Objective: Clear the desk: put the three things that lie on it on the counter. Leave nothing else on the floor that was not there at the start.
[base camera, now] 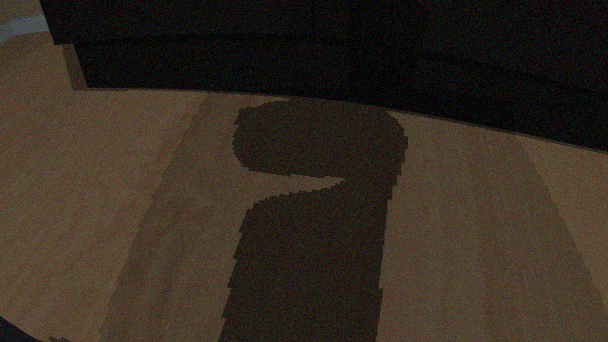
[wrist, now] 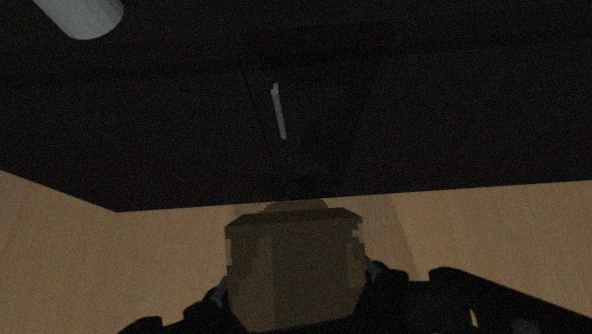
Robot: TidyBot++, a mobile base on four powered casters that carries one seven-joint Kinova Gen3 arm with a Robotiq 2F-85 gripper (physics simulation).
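Places are measured from the arm's base along level axes (x ahead, y left, z up), in metres.
Pixels of known places: gripper, fingertip midpoint: (wrist: 297, 282).
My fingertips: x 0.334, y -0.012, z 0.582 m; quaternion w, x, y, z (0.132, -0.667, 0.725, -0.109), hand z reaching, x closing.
Observation:
For each thing: its top centre in the pictures, then the offset to it from my fingertips. "pt": a spot on its surface instead. Level surfaces: height alone.
- brown box, top centre: (wrist: 294, 309) dx -0.010, dy +0.001, dz +0.043 m
- thin grey bar handle, surface spot: (wrist: 279, 114) pt dx +0.247, dy -0.018, dz -0.222 m
- wooden floor, surface height: dz -0.978 m
My gripper (wrist: 297, 282) is shut on a brown box (wrist: 300, 260), with a fingertip at each side of it, at the lower middle of the wrist view. The box is held in front of a black cabinet (wrist: 175, 135) (base camera: 210, 65). I cannot tell for certain whether this is the counter's front. A pale grey, rounded cylinder (wrist: 92, 17) shows in part at the top left of the wrist view; what it is I cannot tell. The desk cannot be made out in either view. The gripper and box do not show in the base camera view.
A thin grey bar handle (wrist: 279, 114) sits on the cabinet front. The cabinet's lower edge meets a wooden floor (base camera: 450, 225) (wrist: 100, 270). A dark shadow (base camera: 310, 250) lies across the floor up to the cabinet. A pale blue-grey strip (base camera: 25, 27) shows at the far left.

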